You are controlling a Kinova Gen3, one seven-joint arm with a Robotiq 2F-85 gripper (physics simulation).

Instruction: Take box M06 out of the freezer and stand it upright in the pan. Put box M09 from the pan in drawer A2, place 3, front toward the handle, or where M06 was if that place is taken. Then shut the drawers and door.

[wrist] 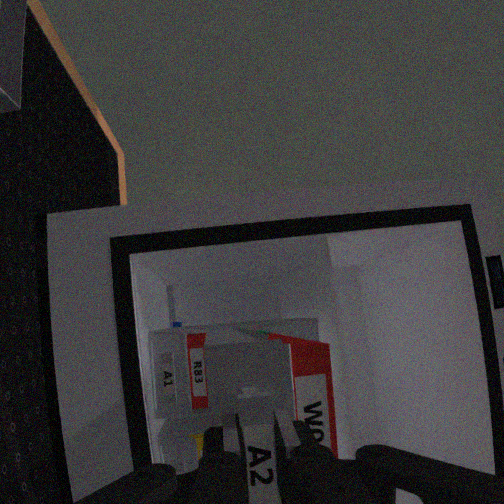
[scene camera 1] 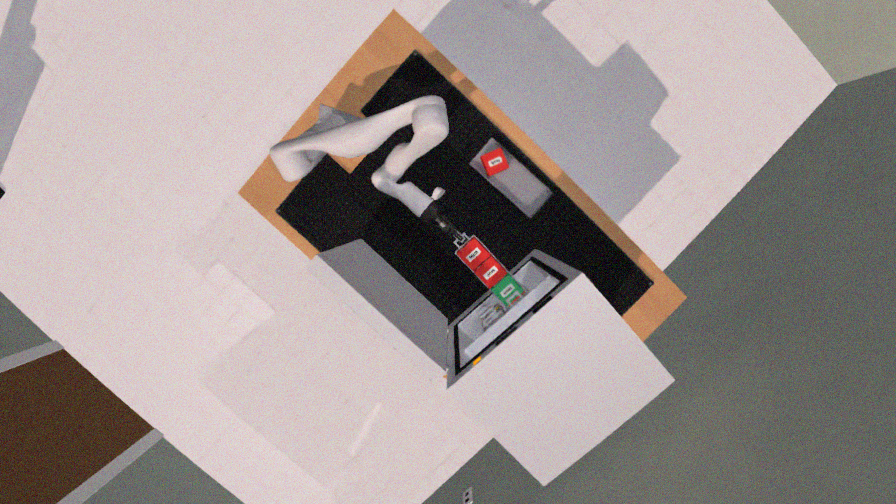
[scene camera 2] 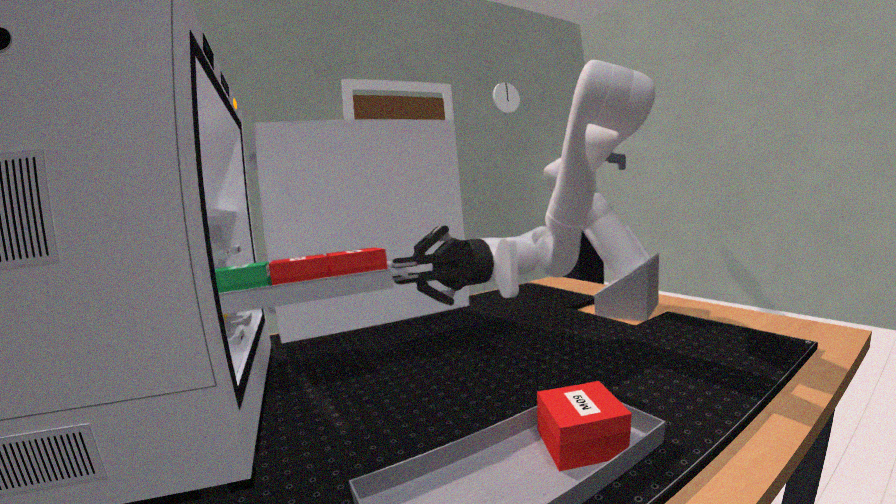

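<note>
Drawer A2 (scene camera 2: pixel 313 285) is pulled out of the open freezer (scene camera 2: pixel 106 250). It carries two red boxes (scene camera 1: pixel 481 263) and a green box (scene camera 1: pixel 507 291) in a row. My gripper (scene camera 2: pixel 401 270) is shut on the handle at the drawer's front end; the wrist view shows the fingers (wrist: pixel 257 440) on either side of the A2 label (wrist: pixel 260 465). The red box nearest the handle (wrist: pixel 312 395) has a label I can only partly read. Red box M09 (scene camera 2: pixel 582 423) lies in the grey pan (scene camera 2: pixel 513 454), label up, also seen from above (scene camera 1: pixel 494 162).
The freezer door (scene camera 2: pixel 360 219) stands open behind the drawer. Drawer A1 (wrist: pixel 167 375), holding a box labelled R83 (wrist: pixel 197 372), sits beside A2 inside the freezer. A grey wedge-shaped block (scene camera 2: pixel 629 288) stands by the arm's base. The black mat ends at the wooden table edge (scene camera 2: pixel 833 376).
</note>
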